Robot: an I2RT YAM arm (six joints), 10 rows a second.
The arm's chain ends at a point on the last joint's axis. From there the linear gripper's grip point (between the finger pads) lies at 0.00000 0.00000 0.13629 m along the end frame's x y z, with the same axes.
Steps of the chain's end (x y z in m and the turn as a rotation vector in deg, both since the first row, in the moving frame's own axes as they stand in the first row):
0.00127, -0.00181, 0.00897, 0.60, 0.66, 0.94
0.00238, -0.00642, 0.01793, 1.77, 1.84, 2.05
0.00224, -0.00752, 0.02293, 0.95, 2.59, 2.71
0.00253, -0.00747, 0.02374, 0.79, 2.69, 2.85
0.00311, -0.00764, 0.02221, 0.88, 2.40, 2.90
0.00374, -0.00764, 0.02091, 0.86, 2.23, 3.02
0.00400, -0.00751, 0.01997, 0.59, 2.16, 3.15
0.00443, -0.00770, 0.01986, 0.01, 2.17, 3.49
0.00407, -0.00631, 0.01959, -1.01, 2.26, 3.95
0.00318, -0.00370, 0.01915, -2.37, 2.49, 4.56
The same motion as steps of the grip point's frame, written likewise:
0.00285, -0.00322, 0.00895, 0.60, 0.66, 0.94
0.00683, -0.01055, 0.01779, 1.77, 1.84, 2.05
0.00845, -0.00963, 0.02277, 0.95, 2.59, 2.71
0.00897, -0.00919, 0.02358, 0.79, 2.69, 2.85
0.00887, -0.00959, 0.02207, 0.88, 2.40, 2.90
0.00909, -0.00954, 0.02079, 0.86, 2.23, 3.02
0.00917, -0.00877, 0.01987, 0.59, 2.16, 3.15
0.00959, -0.00757, 0.01976, 0.01, 2.17, 3.49
0.00936, -0.00372, 0.01946, -1.01, 2.26, 3.95
0.00887, 0.00216, 0.01890, -2.37, 2.49, 4.56

